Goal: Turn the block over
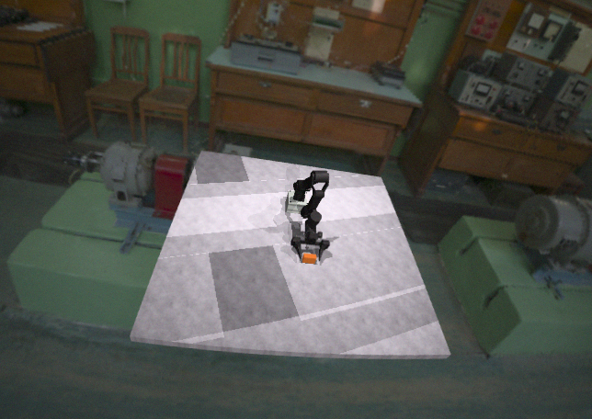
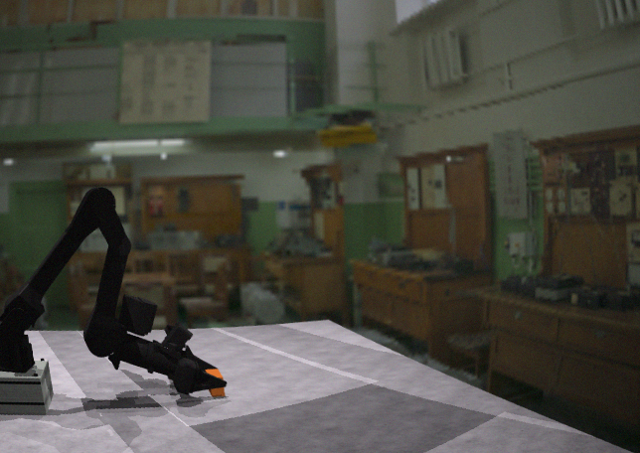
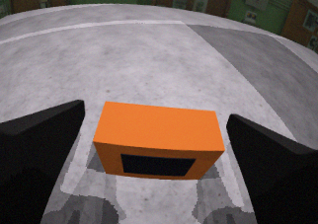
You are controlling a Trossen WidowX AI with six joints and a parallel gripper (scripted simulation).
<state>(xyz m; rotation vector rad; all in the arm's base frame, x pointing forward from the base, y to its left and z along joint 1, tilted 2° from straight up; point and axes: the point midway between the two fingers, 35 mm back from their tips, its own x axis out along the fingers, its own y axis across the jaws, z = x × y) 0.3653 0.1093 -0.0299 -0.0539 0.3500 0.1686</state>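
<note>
Now: gripper tip 20 mm past the orange block and 10 mm above it.
</note>
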